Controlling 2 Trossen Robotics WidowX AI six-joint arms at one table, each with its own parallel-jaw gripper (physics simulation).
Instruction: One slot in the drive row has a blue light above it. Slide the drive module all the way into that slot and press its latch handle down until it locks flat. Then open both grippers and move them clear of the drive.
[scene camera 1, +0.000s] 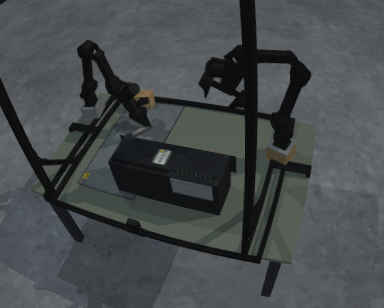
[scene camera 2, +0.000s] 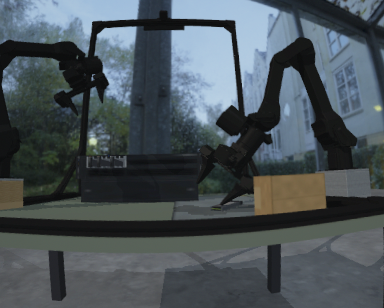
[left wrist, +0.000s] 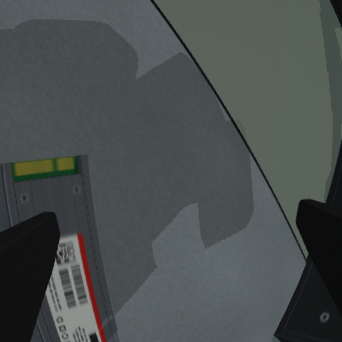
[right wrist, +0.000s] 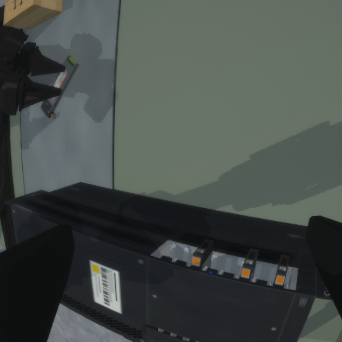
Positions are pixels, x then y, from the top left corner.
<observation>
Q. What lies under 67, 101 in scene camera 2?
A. My right gripper.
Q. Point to my left gripper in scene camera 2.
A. At 208, 193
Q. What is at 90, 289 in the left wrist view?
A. A drive module.
</observation>
